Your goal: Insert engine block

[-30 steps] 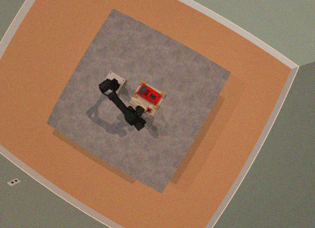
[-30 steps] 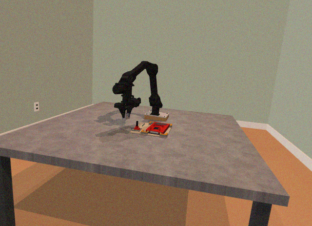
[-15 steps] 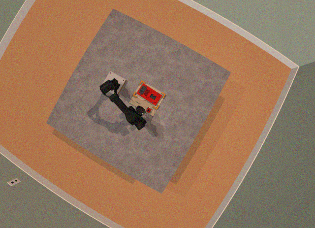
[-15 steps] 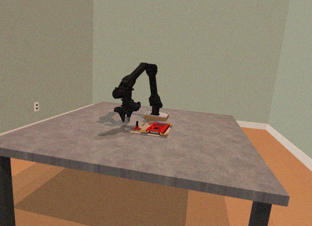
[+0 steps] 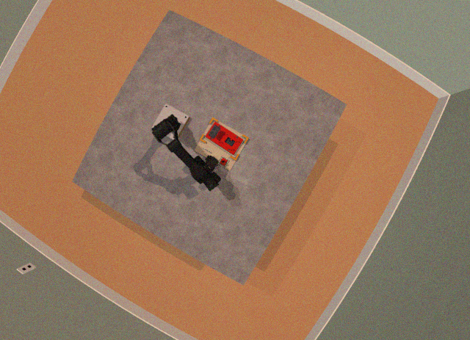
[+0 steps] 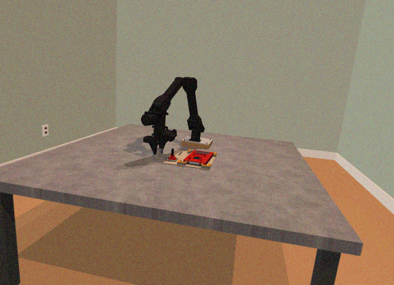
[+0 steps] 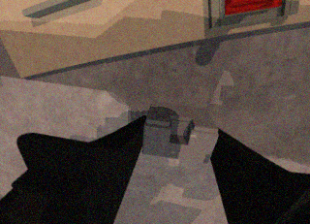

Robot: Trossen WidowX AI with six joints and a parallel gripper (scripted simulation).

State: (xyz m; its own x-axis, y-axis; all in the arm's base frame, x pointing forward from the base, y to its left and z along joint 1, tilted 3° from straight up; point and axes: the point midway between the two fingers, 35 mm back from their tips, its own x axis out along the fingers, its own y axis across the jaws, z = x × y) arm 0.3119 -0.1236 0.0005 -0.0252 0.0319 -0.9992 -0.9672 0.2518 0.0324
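My gripper tip is 10 mm below the grey engine block. Round my gripper tip: black upright peg 50 mm ahead, 90 mm to the left, 20 mm above.
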